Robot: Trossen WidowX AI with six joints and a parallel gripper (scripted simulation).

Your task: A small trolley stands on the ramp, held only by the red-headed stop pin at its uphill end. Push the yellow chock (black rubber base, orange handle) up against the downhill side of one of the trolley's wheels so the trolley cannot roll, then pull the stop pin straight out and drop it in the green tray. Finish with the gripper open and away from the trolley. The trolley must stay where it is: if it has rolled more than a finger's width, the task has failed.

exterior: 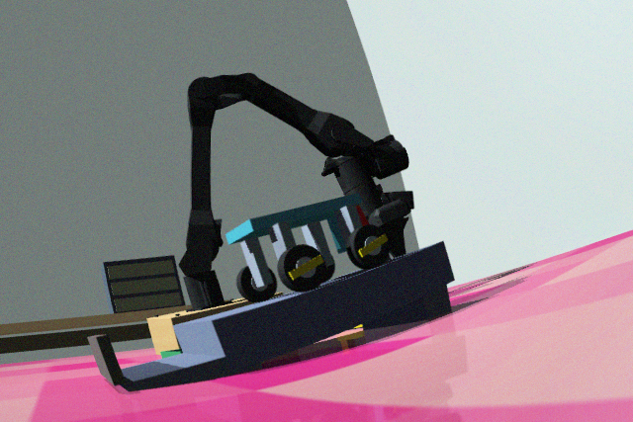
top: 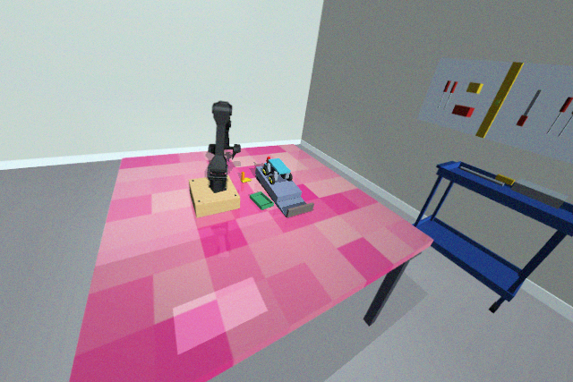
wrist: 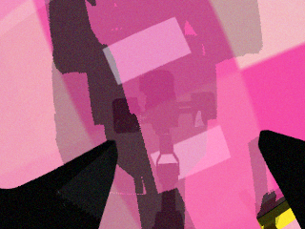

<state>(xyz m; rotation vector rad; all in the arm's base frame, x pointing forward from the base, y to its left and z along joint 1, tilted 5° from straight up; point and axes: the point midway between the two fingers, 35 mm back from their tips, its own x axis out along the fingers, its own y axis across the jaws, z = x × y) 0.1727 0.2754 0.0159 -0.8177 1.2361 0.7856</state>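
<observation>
Now: the yellow chock 18 cm to the right of my gripper tip, 6 cm below it and 4 cm ahead of it. The rest, counted from my gripper tip: trolley 33 cm to the right, 15 cm ahead, 3 cm above; then red-headed stop pin 23 cm to the right, 15 cm ahead, 5 cm above; then ramp 33 cm to the right, 15 cm ahead, 3 cm below.
</observation>
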